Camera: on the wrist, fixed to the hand. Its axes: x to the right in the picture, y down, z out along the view.
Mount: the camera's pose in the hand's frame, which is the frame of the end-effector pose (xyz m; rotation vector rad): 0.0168 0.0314 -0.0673 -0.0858 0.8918 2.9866
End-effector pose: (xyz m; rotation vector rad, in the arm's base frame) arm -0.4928 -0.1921 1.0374 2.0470 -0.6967 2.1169
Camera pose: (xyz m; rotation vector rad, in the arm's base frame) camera -0.5681 -0.1970 1.0473 0.9650 1.5221 -0.5842
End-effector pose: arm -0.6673 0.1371 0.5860 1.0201 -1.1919 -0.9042
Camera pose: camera -0.5974 0.1401 0.6161 -0.9383 -0.5771 1.6594
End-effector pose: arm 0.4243 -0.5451 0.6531 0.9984 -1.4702 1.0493
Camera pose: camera 0.4100 -0.4729 0.6726 1.9844 0.7448 -1.6505
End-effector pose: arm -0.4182 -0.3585 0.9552 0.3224 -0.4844 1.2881
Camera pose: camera -0.4342 -0.3036 0.9050 0.9753 -0.1378 -1.8741
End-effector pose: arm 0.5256 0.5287 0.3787 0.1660 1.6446 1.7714
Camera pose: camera 0.4645 0.4844 0.3890 -0.8566 -0.0589 -0.8073
